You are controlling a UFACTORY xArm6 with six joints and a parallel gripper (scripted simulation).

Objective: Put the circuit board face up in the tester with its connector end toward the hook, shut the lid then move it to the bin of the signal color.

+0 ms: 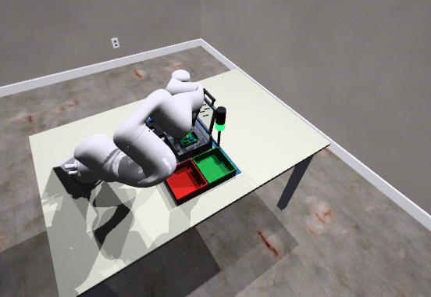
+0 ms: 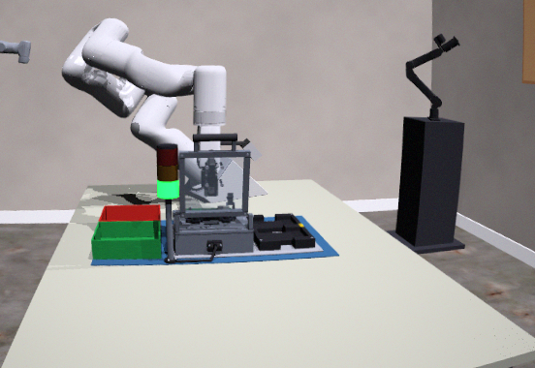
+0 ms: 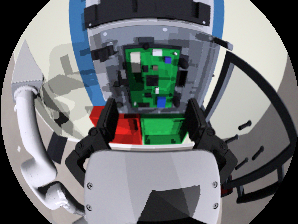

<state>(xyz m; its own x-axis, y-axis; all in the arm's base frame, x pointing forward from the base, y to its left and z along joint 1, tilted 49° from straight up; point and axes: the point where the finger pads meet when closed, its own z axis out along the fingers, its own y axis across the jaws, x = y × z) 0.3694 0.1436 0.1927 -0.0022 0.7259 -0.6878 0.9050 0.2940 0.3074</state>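
Right now the green circuit board is 6 cm below my hand. Round my hand: tester plate (1 cm ahead, 1 cm to the left, 6 cm below); then green bin (5 cm ahead, 20 cm to the right, 12 cm below); then clear lid (12 cm ahead, 5 cm above).
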